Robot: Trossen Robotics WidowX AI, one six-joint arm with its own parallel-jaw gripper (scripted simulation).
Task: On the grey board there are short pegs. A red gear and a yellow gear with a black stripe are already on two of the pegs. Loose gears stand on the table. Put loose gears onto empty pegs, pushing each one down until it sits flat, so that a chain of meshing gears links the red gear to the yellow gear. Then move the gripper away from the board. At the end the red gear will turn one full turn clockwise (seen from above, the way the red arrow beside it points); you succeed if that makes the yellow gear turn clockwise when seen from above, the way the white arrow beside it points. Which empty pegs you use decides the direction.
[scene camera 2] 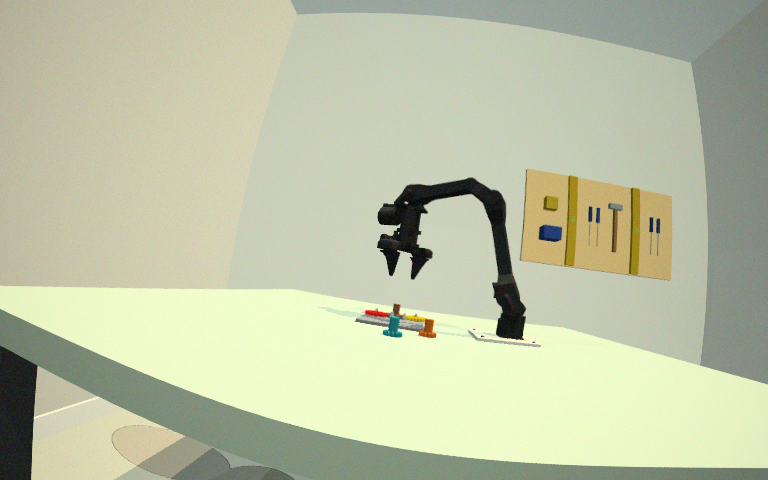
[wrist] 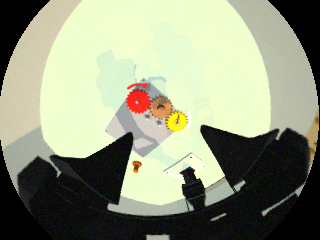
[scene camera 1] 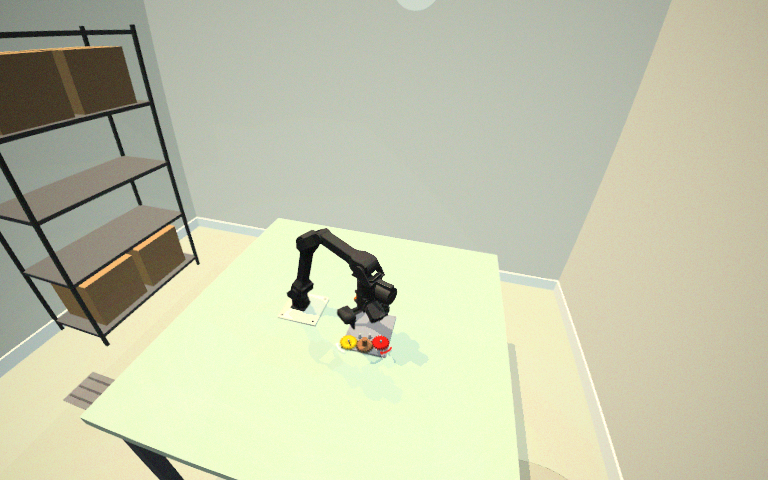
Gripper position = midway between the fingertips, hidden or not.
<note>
My gripper (scene camera 2: 402,277) is open and holds nothing.
My gripper shows as well in the wrist view (wrist: 167,132) and in scene camera 1 (scene camera 1: 364,323).
</note>
